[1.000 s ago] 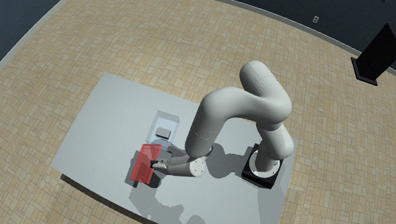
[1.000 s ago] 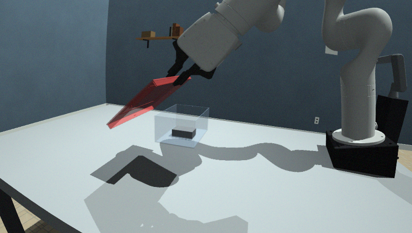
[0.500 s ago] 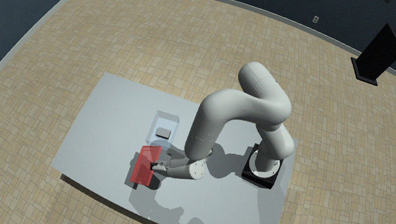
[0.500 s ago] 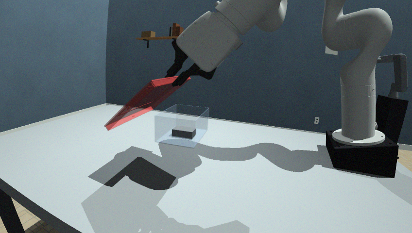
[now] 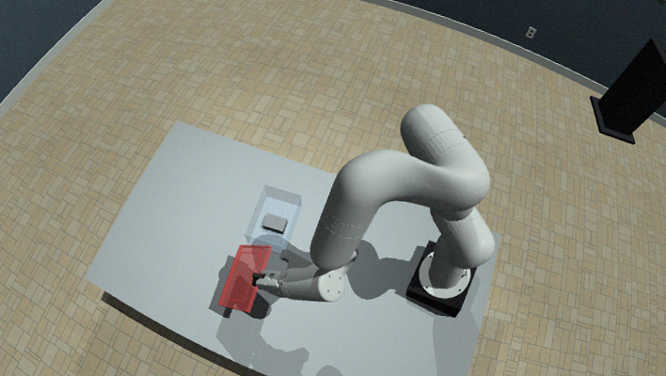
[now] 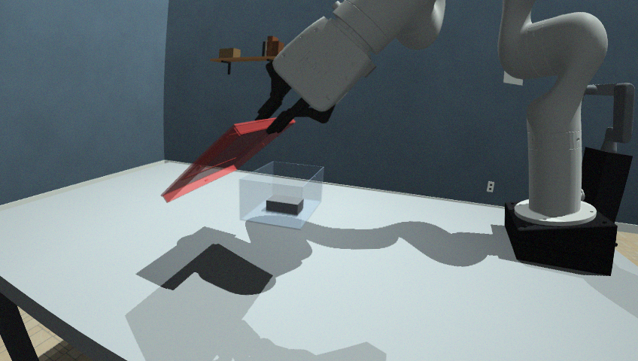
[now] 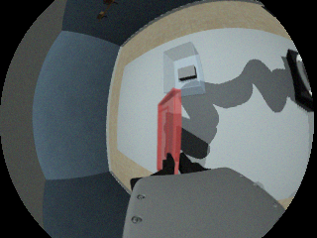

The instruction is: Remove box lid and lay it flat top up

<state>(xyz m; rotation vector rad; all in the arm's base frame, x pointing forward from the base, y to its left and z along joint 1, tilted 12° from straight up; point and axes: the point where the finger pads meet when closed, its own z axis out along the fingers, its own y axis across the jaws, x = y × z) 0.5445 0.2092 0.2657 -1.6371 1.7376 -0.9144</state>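
My gripper is now 70 mm short of the red lid, 20 mm to the left of it and 60 mm above it. The rest, counted from my hand: box (50 mm ahead, 290 mm to the right, 200 mm below).
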